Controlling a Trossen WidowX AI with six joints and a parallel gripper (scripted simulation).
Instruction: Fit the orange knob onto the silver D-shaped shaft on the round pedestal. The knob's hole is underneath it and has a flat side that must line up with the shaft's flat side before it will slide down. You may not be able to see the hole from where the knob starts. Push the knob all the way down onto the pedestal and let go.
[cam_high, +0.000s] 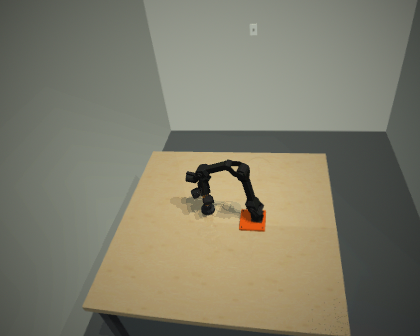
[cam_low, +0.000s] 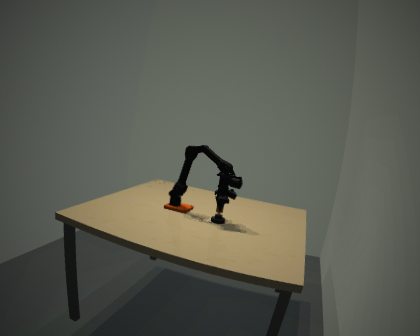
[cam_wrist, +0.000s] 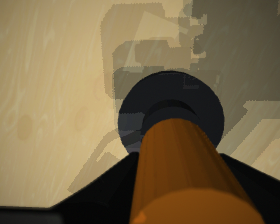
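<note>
Right now the orange knob is 3 cm above my gripper tip. The rest, counted from my gripper tip: round dark pedestal (4 cm below).
</note>
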